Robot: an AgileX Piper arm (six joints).
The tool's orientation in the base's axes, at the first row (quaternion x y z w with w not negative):
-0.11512 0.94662 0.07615 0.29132
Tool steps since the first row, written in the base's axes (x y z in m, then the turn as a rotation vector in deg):
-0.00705 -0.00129 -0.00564 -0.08 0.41 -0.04
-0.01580 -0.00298 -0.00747 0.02 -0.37 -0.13
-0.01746 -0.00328 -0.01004 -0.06 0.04 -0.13
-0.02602 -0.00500 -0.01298 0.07 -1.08 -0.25
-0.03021 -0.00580 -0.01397 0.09 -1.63 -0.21
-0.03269 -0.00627 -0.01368 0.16 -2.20 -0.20
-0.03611 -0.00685 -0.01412 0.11 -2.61 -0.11
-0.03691 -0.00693 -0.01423 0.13 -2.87 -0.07
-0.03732 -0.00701 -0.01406 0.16 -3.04 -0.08
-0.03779 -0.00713 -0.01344 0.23 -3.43 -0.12
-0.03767 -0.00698 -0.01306 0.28 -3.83 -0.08
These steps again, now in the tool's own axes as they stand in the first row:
0.00910 0.00017 0.00058 0.02 0.41 0.08
0.01747 0.00070 -0.00295 0.12 -0.37 0.04
0.02032 0.00065 -0.00180 0.12 0.04 0.08
0.02917 0.00102 -0.00432 0.27 -1.08 0.01
0.03324 0.00127 -0.00592 0.33 -1.61 -0.12
0.03515 0.00149 -0.00758 0.37 -2.17 -0.22
0.03825 0.00179 -0.00917 0.43 -2.55 -0.40
0.03897 0.00192 -0.00952 0.43 -2.80 -0.48
0.03921 0.00196 -0.00990 0.44 -2.97 -0.49
0.03926 0.00202 -0.01068 0.48 -3.37 -0.50
0.03892 0.00216 -0.01090 0.49 -3.76 -0.59

